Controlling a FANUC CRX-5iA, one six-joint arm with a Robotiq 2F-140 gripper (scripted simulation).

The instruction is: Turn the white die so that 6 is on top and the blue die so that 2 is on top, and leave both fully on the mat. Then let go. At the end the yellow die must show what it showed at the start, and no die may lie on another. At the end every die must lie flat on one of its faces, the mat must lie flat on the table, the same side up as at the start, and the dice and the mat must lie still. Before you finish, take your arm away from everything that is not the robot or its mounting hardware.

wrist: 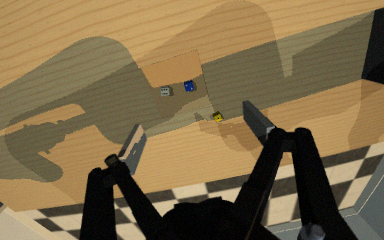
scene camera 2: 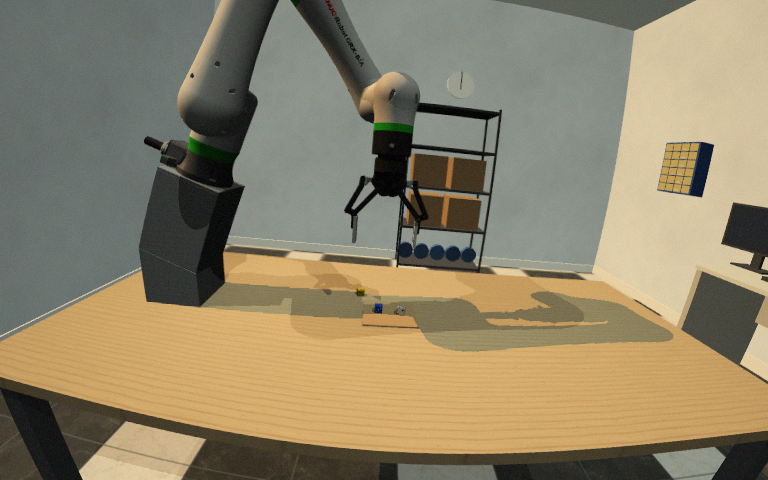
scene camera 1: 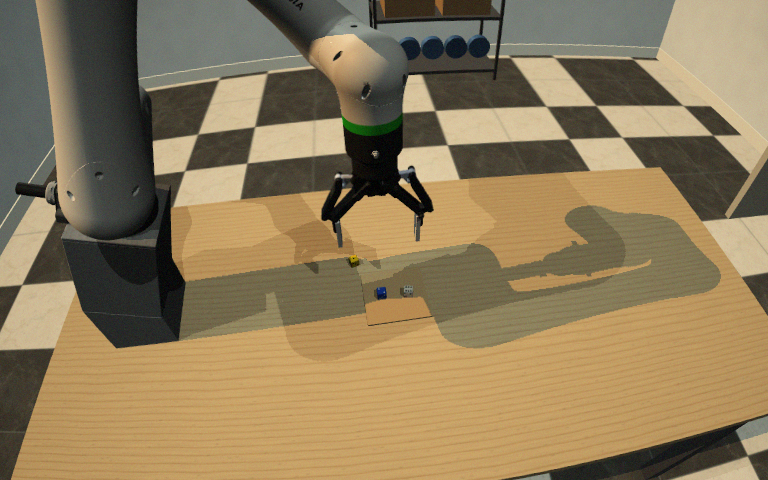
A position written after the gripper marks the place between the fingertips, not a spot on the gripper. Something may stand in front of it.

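Note:
A tan mat appears in scene camera 1 [scene camera 1: 395, 308], in scene camera 2 [scene camera 2: 388, 318] and in the wrist view [wrist: 174, 71]. The same views show the gripper, at [scene camera 1: 378, 239], [scene camera 2: 383, 244] and [wrist: 192, 121].

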